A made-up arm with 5 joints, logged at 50 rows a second.
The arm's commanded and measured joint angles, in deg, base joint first. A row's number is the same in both.
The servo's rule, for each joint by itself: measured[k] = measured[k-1] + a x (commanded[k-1-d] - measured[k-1]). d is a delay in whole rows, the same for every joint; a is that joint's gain. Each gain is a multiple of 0.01, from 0.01 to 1. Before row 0 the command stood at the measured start. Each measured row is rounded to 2 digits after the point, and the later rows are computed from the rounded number. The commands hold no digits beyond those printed.
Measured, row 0: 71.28 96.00 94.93 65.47 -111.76
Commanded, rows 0 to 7: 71.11 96.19 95.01 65.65 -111.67; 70.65 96.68 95.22 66.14 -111.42; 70.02 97.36 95.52 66.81 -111.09; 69.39 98.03 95.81 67.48 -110.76; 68.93 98.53 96.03 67.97 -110.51; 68.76 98.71 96.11 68.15 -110.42; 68.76 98.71 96.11 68.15 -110.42; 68.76 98.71 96.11 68.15 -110.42
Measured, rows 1 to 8: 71.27 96.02 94.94 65.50 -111.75; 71.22 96.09 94.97 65.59 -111.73; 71.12 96.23 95.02 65.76 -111.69; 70.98 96.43 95.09 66.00 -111.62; 70.82 96.66 95.17 66.28 -111.54; 70.66 96.89 95.25 66.54 -111.46; 70.51 97.09 95.33 66.77 -111.39; 70.37 97.27 95.40 66.96 -111.32
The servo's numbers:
d 0
a 0.08 0.11 0.09 0.14 0.07

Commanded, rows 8 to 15: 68.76 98.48 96.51 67.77 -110.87; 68.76 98.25 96.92 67.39 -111.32; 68.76 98.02 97.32 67.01 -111.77; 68.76 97.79 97.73 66.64 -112.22; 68.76 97.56 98.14 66.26 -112.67; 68.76 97.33 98.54 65.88 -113.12; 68.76 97.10 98.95 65.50 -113.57; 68.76 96.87 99.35 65.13 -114.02
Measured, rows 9 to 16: 70.24 97.40 95.50 67.07 -111.29; 70.12 97.49 95.63 67.11 -111.29; 70.01 97.55 95.78 67.10 -111.32; 69.91 97.58 95.96 67.04 -111.38; 69.82 97.58 96.16 66.93 -111.47; 69.74 97.55 96.37 66.78 -111.59; 69.66 97.50 96.60 66.60 -111.73; 69.59 97.43 96.85 66.39 -111.89
